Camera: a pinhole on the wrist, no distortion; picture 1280 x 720 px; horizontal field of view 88.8 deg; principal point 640.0 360.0 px. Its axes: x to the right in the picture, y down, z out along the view. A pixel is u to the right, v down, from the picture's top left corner.
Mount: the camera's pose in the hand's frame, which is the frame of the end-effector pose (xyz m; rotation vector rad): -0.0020 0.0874 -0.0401 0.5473 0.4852 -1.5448
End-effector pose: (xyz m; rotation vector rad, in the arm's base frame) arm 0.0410 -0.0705 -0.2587 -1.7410 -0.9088 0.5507
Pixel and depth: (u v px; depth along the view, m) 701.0 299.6 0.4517
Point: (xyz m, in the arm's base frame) -0.2802 0.0833 -0.1583
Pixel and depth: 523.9 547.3 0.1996
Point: -0.0369 0.0504 -0.2964
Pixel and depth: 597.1 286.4 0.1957
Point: -0.0749 -0.0218 -0.2837
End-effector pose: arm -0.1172 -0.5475 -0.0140 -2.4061 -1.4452 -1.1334
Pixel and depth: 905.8 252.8 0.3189
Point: -0.2310 -0.4285 -0.2100
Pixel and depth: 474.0 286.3 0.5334
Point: 0.0079 -0.3321 -0.4336
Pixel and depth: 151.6 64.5 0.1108
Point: -0.0096 -0.5912 -0.0959
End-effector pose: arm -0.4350 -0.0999 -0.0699 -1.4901 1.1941 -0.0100
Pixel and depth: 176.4 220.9 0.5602
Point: -0.1619 0.4745 -0.2511
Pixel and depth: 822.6 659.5 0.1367
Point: -0.3632 -0.1063 -0.0949
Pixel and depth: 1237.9 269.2 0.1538
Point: -0.3787 -0.1033 0.0378
